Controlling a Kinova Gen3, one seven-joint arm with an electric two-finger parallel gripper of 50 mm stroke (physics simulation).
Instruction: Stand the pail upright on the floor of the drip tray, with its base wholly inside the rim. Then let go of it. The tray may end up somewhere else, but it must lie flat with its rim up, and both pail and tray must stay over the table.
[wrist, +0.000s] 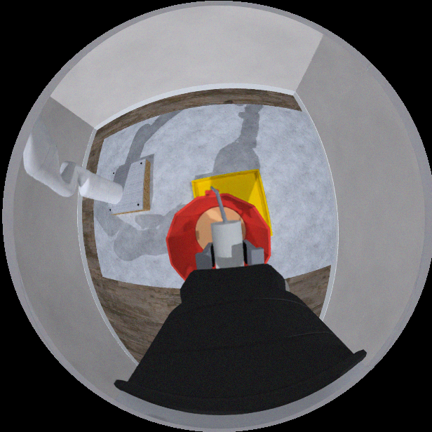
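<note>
The red pail (185, 240) hangs from its handle, with its open top toward the camera and a tan inside bottom. My gripper (227, 249) is shut on the pale cylindrical grip of the pail's handle. The yellow drip tray (245, 186) lies on the table, rim up, beyond the pail in the view. The pail overlaps the tray's near left part in this view and hides it. The pail's underside is hidden, so its height over the tray cannot be told.
A grey board (131, 187) with a wooden edge and dark screw dots stands on the pale blue-grey table (295, 175) to the left. White arm parts (102, 190) reach in over it from the left. Brown wooden floor shows beyond the table edges. Shadows fall across the table.
</note>
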